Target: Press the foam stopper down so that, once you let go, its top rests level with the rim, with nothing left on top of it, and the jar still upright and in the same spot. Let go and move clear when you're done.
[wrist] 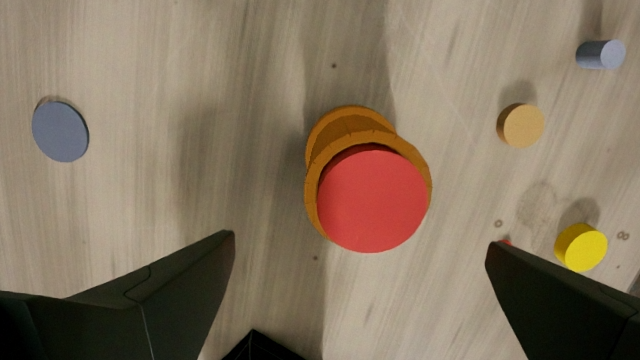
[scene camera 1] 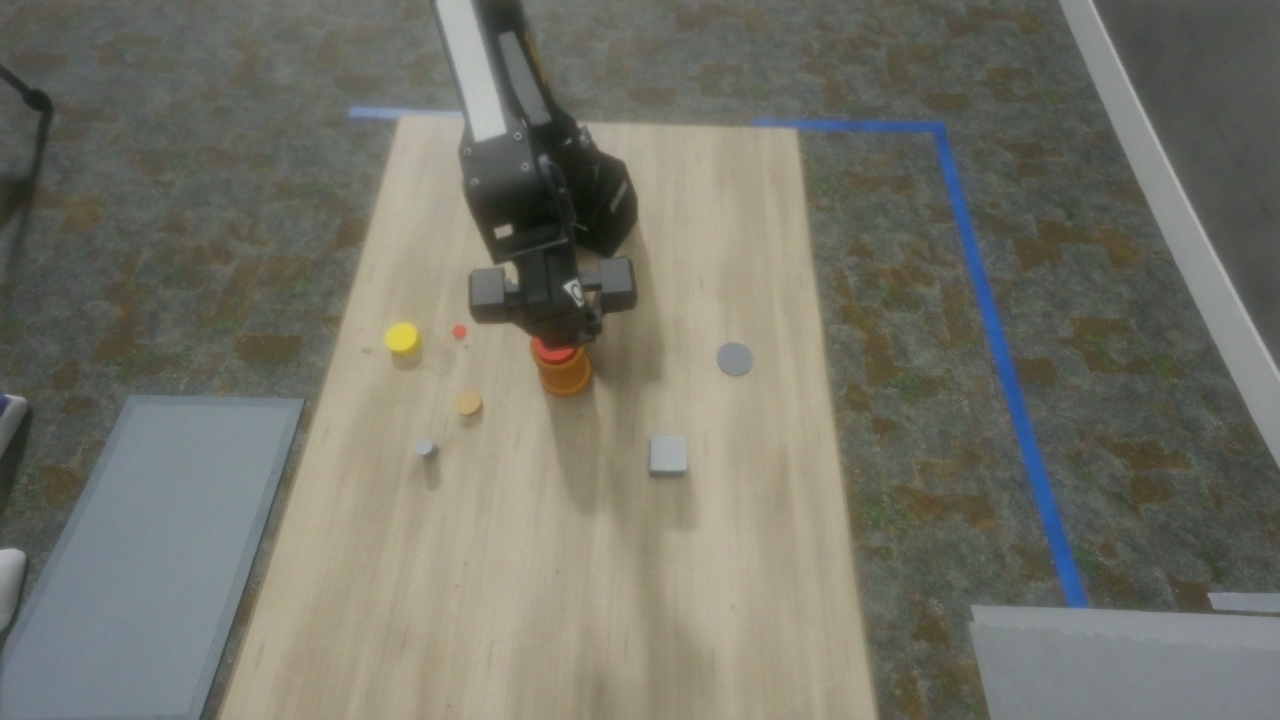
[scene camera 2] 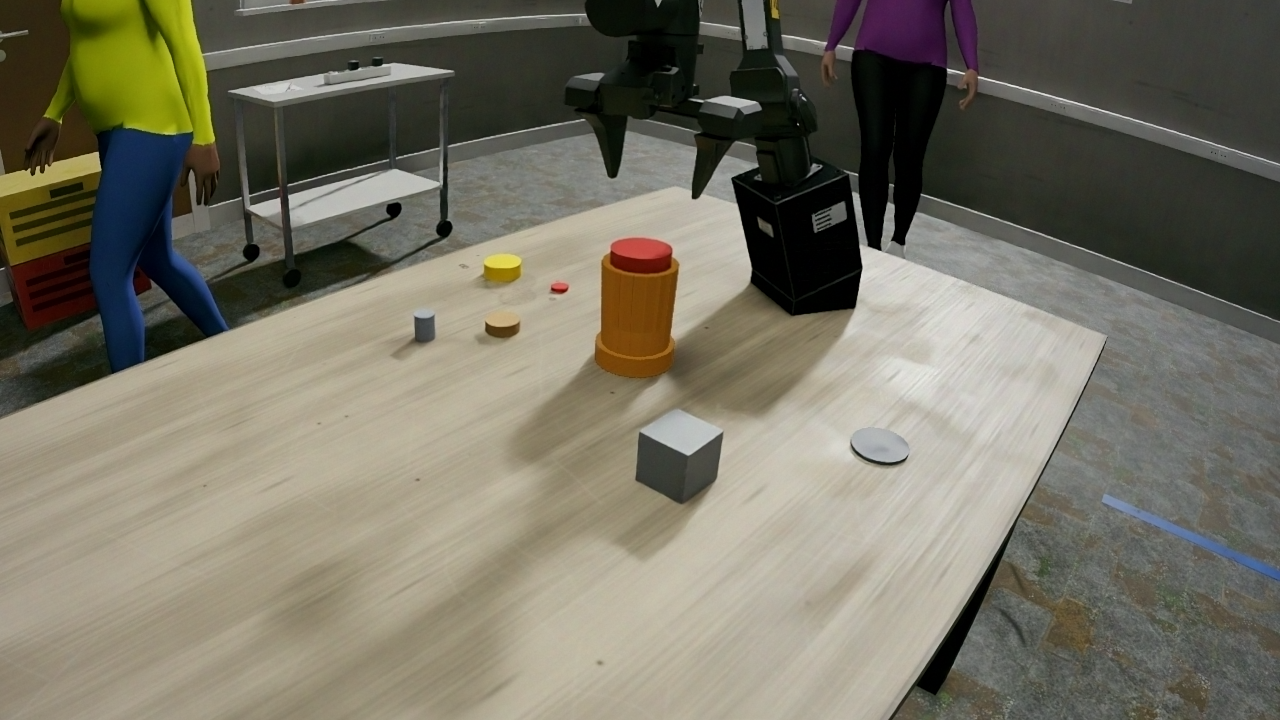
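Observation:
The red foam stopper (scene camera 1: 555, 351) (scene camera 2: 640, 256) (wrist: 372, 201) sits in the mouth of the orange jar (scene camera 1: 566, 381) (scene camera 2: 636, 313) (wrist: 345, 129). Its top stands clearly above the rim in scene camera 2, and nothing lies on it. The jar stands upright on the table. My gripper (scene camera 2: 655, 185) (wrist: 362, 249) is wide open and empty. Its two fingers hang above the jar, apart from the stopper; in the wrist view the stopper shows between and slightly ahead of the fingertips. In scene camera 1 the gripper body hides the fingertips and part of the stopper.
A grey cube (scene camera 1: 667, 454) (scene camera 2: 678, 456) and a grey disc (scene camera 1: 733, 359) (scene camera 2: 879, 445) (wrist: 60, 131) lie to one side. A yellow disc (scene camera 2: 502, 267), small red disc (scene camera 2: 559, 287), tan disc (scene camera 2: 502, 324) and grey cylinder (scene camera 2: 424, 325) are on the other side.

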